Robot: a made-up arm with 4 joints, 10 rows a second.
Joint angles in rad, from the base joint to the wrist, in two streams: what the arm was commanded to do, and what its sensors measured. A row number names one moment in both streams.
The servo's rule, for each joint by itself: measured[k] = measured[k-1] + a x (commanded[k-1-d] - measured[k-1]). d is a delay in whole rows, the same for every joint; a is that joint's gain. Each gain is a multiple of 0.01, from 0.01 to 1. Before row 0 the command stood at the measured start. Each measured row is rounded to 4 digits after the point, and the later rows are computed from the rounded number. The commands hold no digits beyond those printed.
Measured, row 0:
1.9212 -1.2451 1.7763 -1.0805
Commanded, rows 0 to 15:
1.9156 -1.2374 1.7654 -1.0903
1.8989 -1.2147 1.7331 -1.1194
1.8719 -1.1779 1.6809 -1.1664
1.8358 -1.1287 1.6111 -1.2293
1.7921 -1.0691 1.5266 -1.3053
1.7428 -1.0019 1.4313 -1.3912
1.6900 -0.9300 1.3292 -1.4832
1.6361 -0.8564 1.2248 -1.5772
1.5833 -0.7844 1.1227 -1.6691
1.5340 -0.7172 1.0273 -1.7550
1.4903 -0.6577 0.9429 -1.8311
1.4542 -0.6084 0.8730 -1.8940
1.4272 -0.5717 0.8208 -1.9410
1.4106 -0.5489 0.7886 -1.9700
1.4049 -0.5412 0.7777 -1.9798
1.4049 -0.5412 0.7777 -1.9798
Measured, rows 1 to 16:
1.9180 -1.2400 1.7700 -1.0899
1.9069 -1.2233 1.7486 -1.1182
1.8866 -1.1933 1.7093 -1.1645
1.8571 -1.1507 1.6523 -1.2267
1.8194 -1.0968 1.5794 -1.3022
1.7750 -1.0342 1.4935 -1.3876
1.7257 -0.9654 1.3982 -1.4794
1.6737 -0.8935 1.2976 -1.5733
1.6213 -0.8215 1.1962 -1.6653
1.5707 -0.7527 1.0982 -1.7514
1.5241 -0.6900 1.0081 -1.8279
1.4836 -0.6361 0.9297 -1.8914
1.4509 -0.5936 0.8665 -1.9390
1.4275 -0.5641 0.8213 -1.9688
1.4144 -0.5490 0.7960 -1.9794
1.4089 -0.5439 0.7854 -1.9798
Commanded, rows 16 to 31:
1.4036 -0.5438 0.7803 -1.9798
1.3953 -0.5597 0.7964 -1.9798
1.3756 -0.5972 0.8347 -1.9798
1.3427 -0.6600 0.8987 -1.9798
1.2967 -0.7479 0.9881 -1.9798
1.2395 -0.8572 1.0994 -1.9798
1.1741 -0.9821 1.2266 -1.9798
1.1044 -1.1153 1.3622 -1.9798
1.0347 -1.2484 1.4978 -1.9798
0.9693 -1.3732 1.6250 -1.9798
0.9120 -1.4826 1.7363 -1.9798
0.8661 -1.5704 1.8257 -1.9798
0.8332 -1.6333 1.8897 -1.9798
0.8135 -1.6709 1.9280 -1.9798
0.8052 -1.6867 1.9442 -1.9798
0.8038 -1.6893 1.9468 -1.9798
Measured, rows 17 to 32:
1.4058 -0.5438 0.7824 -1.9798
1.3997 -0.5543 0.7905 -1.9798
1.3857 -0.5826 0.8161 -1.9798
1.3608 -0.6337 0.8640 -1.9798
1.3236 -0.7091 0.9360 -1.9798
1.2748 -0.8068 1.0308 -1.9798
1.2164 -0.9225 1.1444 -1.9798
1.1514 -1.0497 1.2707 -1.9798
1.0837 -1.1808 1.4024 -1.9798
1.0173 -1.3078 1.5315 -1.9798
0.9562 -1.4232 1.6503 -1.9798
0.9039 -1.5204 1.7520 -1.9798
0.8629 -1.5949 1.8319 -1.9798
0.8342 -1.6451 1.8876 -1.9798
0.8174 -1.6726 1.9204 -1.9798
0.8095 -1.6836 1.9357 -1.9798

